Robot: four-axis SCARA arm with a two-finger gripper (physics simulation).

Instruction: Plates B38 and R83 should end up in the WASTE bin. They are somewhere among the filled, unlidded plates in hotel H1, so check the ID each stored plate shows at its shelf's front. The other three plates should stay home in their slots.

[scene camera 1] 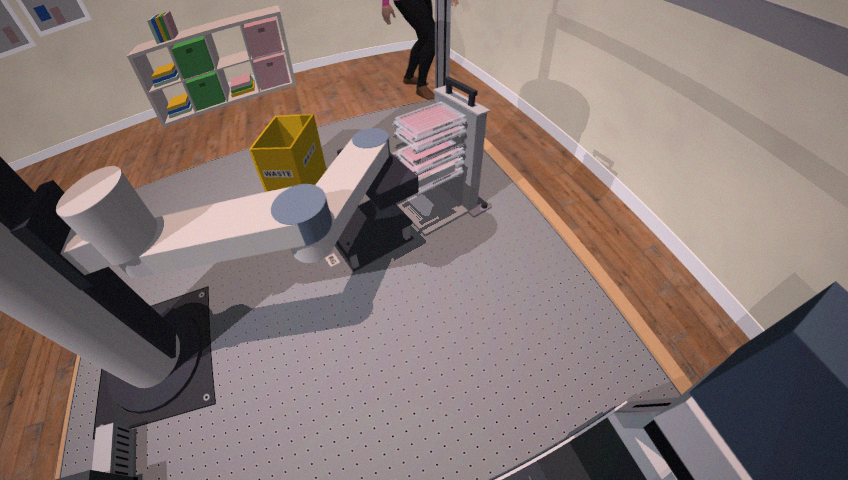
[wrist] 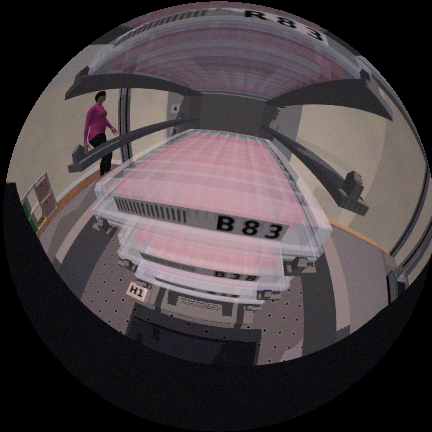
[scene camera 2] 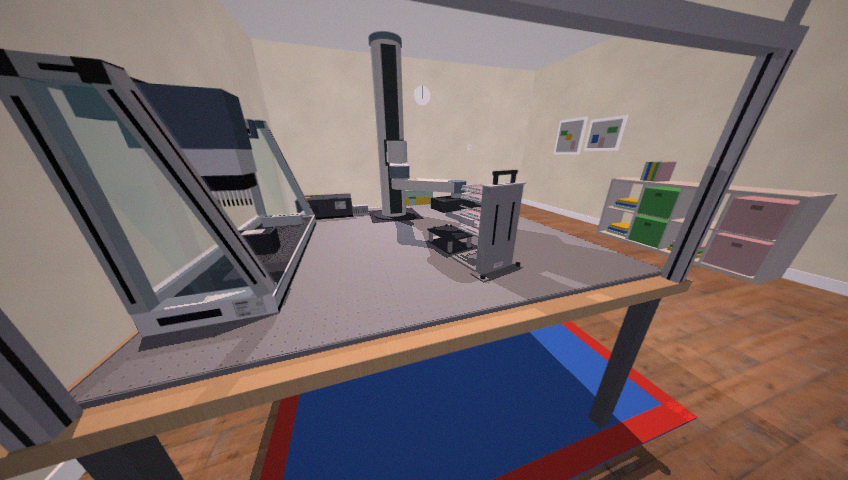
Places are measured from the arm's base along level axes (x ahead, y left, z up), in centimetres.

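Pixels of known places: gripper, fingertip midpoint: [wrist: 222,167]; arm's base at its link origin: [scene camera 1: 157,359] [scene camera 2: 394,216].
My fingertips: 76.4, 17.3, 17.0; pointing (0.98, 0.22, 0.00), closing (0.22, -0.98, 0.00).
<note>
Ahead of a thing's pixels: the offset from my fingertips to its top centre, as dx, dy, dz. "spot": to the spot under its first point.
Hotel H1 [scene camera 1: 476,148] [scene camera 2: 501,231] holds pink-filled plates in a stack. In the wrist view, plate R83 [wrist: 285,22] is on a high shelf, with a vacant slot below it. Plate B83 @(-2.2, -0.4, +2.5) [wrist: 250,227] is below that slot, then plate B38 @(-2.2, -0.5, -0.3) [wrist: 237,276]. The plate under B38 @(spot: -7.9, -3.5, -3.5) [wrist: 224,294] has a mostly covered label. The top plate @(-2.2, -0.4, +10.9) [scene camera 1: 431,115] shows no readable ID. My gripper [scene camera 1: 419,163] [scene camera 2: 467,215] [wrist: 222,167] reaches into the lower stack, fingers drawn in beneath B83, apparently shut on B38; the contact is hidden. The yellow WASTE bin @(-32.9, +22.0, +4.3) [scene camera 1: 275,159] stands left of the hotel.
A low black stand [scene camera 1: 386,243] [scene camera 2: 449,237] is under the arm at the hotel's foot. A framed instrument with a dark blue housing @(spot: -6.6, -65.6, +29.2) [scene camera 1: 767,380] [scene camera 2: 184,113] stands on the table's other side. A person [scene camera 1: 421,35] [wrist: 97,120] is behind the table.
</note>
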